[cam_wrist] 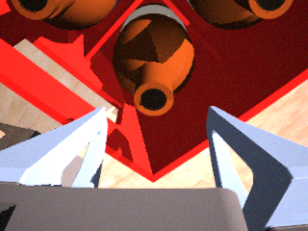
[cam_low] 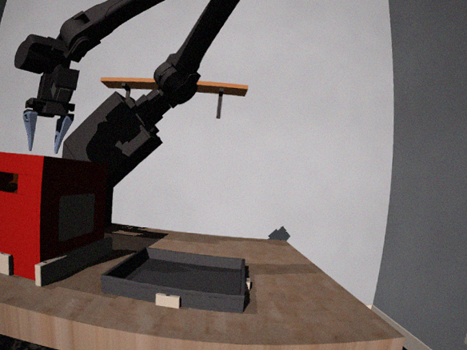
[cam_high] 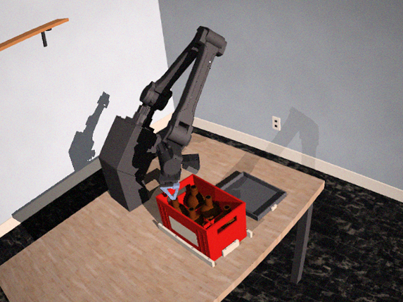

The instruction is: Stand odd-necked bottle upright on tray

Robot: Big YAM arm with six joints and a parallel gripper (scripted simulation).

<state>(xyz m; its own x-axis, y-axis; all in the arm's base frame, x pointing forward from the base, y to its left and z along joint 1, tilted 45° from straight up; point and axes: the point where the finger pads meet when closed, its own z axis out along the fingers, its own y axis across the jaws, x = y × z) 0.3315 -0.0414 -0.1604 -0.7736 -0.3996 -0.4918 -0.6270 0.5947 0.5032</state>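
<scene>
My gripper is now 9 cm short of the red crate, 3 cm to the right of it and 11 cm above it. The rest, counted from my hand: dark grey tray 11 cm ahead, 31 cm to the left, 18 cm below.
</scene>
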